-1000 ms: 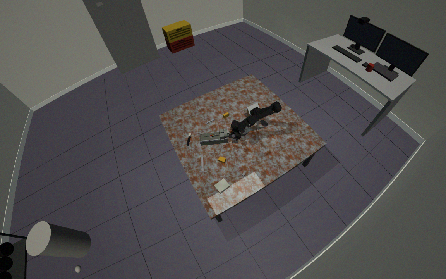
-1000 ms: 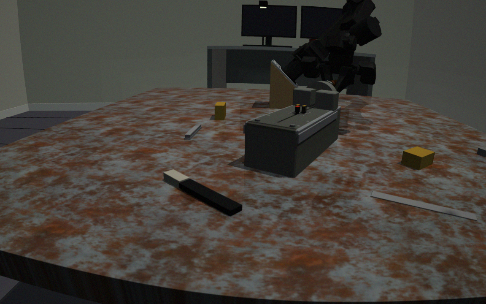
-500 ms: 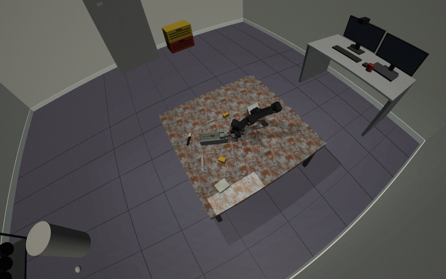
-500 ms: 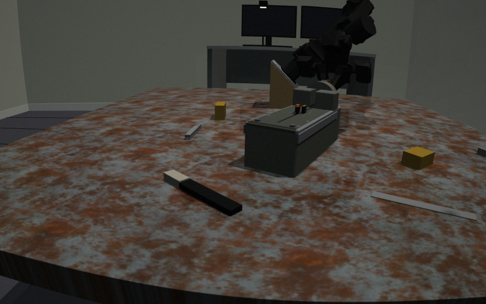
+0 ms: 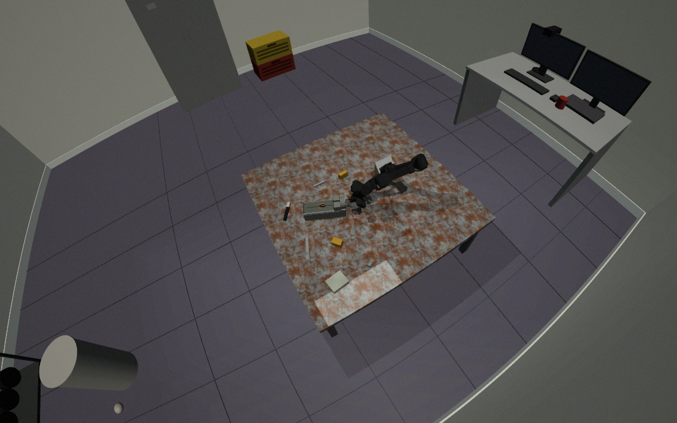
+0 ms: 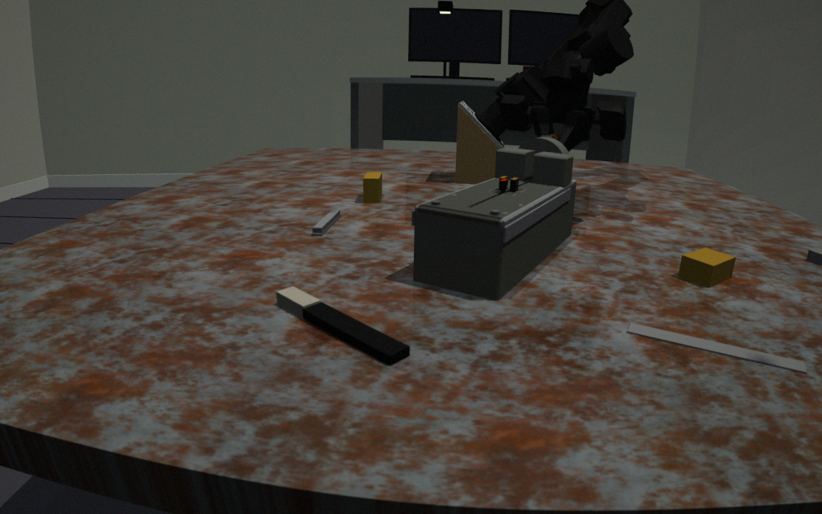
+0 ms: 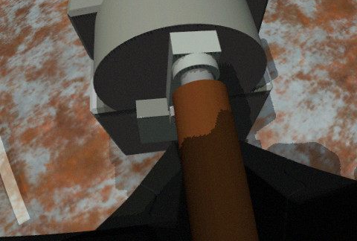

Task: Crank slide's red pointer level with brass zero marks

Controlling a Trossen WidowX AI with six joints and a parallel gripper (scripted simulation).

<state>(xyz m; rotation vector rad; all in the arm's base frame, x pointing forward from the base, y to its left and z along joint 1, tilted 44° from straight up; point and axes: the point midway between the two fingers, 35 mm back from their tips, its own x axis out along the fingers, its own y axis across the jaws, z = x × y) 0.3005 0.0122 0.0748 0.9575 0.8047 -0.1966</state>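
Now: gripper tip 1 cm past the brown crank handle, 1 cm to the right of it and 3 cm below it. The rest, counted from my gripper tip: red pointer (16 cm ahead, 9 cm to the right, 1 cm below); small grey bar (4 cm ahead, 30 cm to the right, 9 cm below); grey strip (37 cm ahead, 6 cm to the left, 9 cm below).
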